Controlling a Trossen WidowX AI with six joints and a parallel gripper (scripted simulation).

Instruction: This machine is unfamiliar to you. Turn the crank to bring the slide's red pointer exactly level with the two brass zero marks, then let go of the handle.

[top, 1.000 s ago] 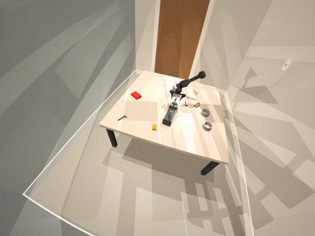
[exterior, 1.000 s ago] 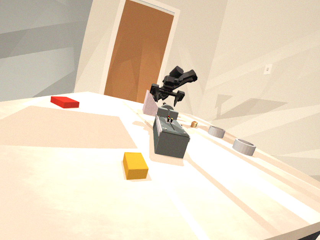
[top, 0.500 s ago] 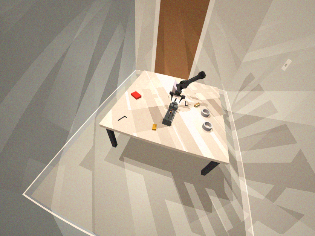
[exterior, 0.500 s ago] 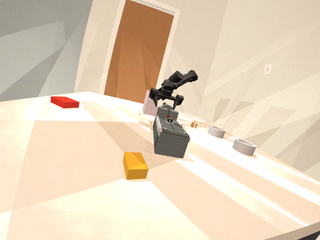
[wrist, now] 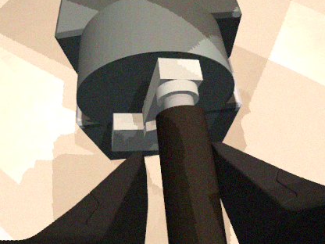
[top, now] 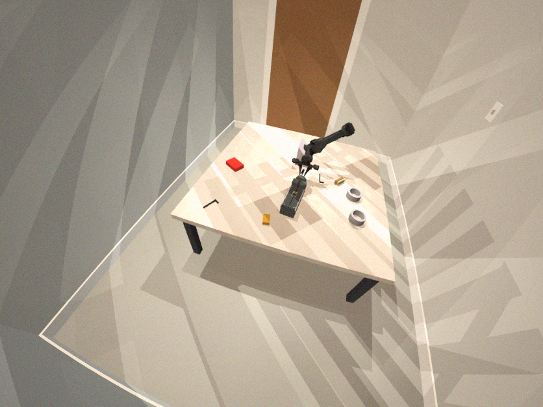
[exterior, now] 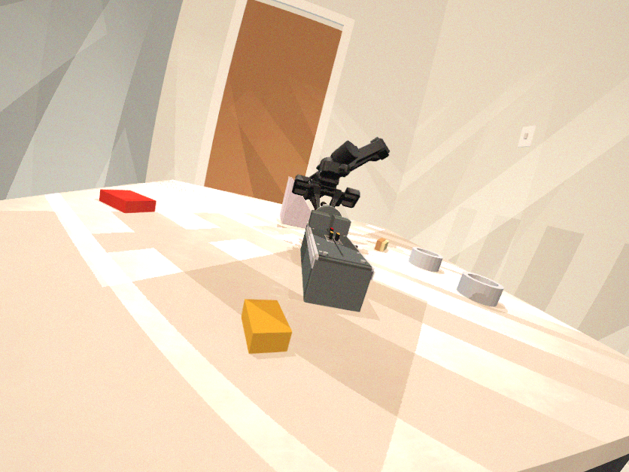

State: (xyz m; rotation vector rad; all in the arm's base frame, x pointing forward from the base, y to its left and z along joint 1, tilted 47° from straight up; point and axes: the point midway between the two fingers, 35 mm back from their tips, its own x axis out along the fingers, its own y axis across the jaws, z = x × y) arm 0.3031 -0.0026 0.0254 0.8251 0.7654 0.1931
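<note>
My gripper tip is 130 mm short of the red pointer, 10 mm to the left of it and 10 mm above it. Round my gripper tip: dark brown crank handle: 20 mm behind, 20 mm above; yellow block: 360 mm ahead, 140 mm to the right, 80 mm below; tan block: 290 mm to the left, 150 mm behind, 80 mm below.
</note>
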